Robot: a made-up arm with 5 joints.
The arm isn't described. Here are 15 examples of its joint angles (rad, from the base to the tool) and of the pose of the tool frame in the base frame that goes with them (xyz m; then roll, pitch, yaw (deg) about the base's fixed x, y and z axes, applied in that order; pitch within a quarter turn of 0, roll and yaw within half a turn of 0).
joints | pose
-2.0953 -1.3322 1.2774 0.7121 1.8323 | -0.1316 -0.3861 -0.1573 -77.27 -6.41 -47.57
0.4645 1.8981 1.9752 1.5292 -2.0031 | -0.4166 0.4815 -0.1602 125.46 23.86 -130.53
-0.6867 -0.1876 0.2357 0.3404 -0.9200 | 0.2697 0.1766 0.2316 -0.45 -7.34 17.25
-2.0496 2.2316 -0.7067 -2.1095 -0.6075 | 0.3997 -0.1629 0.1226 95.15 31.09 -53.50
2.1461 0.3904 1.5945 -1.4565 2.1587 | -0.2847 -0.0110 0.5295 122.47 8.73 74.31
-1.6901 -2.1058 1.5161 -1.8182 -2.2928 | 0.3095 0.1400 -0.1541 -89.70 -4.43 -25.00
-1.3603 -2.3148 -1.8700 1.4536 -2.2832 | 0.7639 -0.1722 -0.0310 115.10 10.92 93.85
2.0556 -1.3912 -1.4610 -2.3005 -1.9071 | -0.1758 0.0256 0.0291 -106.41 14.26 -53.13
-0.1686 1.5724 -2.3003 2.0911 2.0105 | 0.2204 0.5789 -0.0963 56.82 20.86 -61.33
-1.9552 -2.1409 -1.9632 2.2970 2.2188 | 0.3426 -0.4381 0.4088 95.91 10.73 132.17
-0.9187 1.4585 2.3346 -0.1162 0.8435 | -0.0015 0.0985 -0.6500 -12.53 43.69 85.77
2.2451 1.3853 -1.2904 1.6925 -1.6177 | -0.1121 0.4797 -0.0451 -95.37 54.31 -10.20
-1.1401 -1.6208 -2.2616 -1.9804 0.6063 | 0.3431 0.2161 0.1246 153.90 8.95 87.67
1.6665 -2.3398 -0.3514 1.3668 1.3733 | -0.7005 -0.4741 -0.0613 -54.09 -59.82 -85.58
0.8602 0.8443 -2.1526 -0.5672 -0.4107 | -0.0607 -0.3841 0.1132 -21.54 -5.80 -110.80
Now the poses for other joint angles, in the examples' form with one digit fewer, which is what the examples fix.
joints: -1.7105 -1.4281 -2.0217 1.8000 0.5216
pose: 0.353 -0.673 0.181 75.9 -11.3 -139.5
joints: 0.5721 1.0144 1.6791 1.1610 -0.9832
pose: -0.339 0.513 0.034 48.1 34.2 126.2
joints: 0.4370 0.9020 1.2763 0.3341 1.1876
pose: -0.258 0.559 -0.315 13.5 -31.4 72.3
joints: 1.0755 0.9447 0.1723 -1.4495 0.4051
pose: -0.472 -0.147 -0.120 -161.1 45.2 -112.7
